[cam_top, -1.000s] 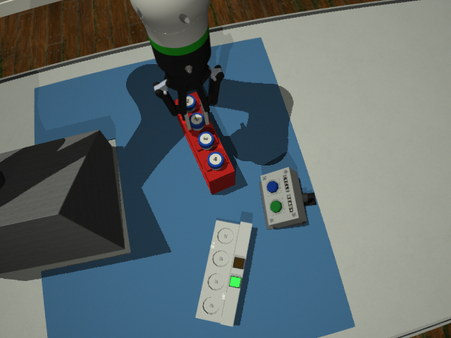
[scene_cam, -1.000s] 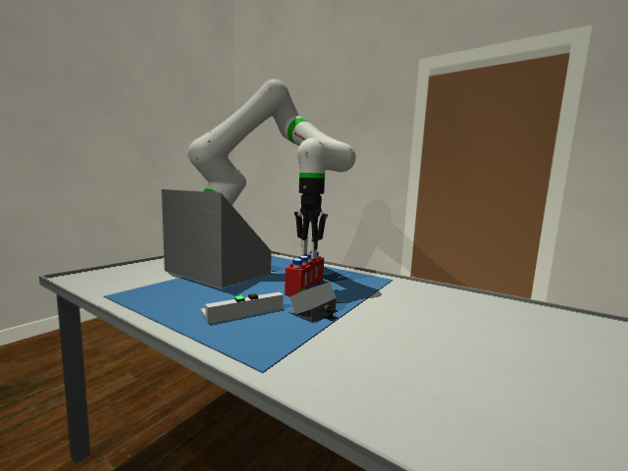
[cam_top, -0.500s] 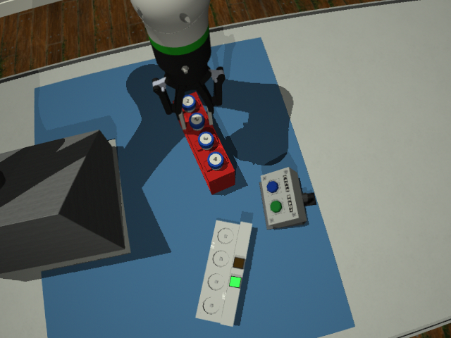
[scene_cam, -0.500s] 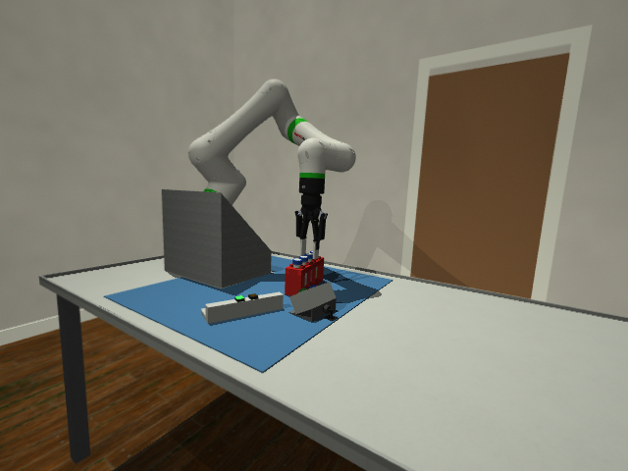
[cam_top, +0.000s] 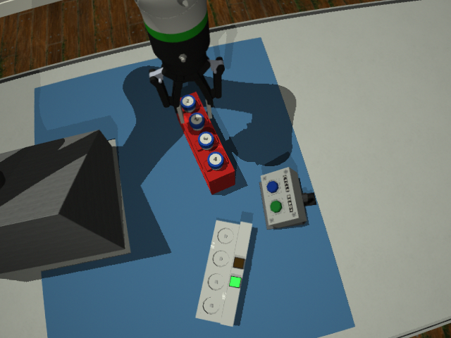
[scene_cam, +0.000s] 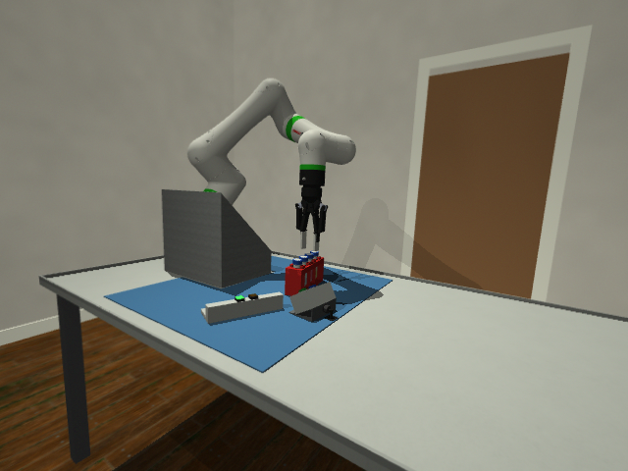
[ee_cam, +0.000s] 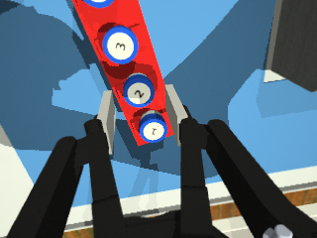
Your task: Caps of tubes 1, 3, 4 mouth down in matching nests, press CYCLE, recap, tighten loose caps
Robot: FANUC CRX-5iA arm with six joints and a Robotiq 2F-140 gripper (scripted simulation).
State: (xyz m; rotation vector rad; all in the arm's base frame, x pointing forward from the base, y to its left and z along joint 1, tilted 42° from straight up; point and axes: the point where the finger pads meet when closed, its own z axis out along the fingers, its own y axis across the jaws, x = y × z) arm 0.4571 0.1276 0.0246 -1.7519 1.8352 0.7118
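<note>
My gripper is now 22 cm to the left of the green ready key, 13 cm short of it and 10 cm above it. The rest, counted from my hand: blue cycle key 17 cm to the right, 13 cm ahead, 10 cm below; small desk 19 cm to the right, 15 cm ahead, 12 cm below.
</note>
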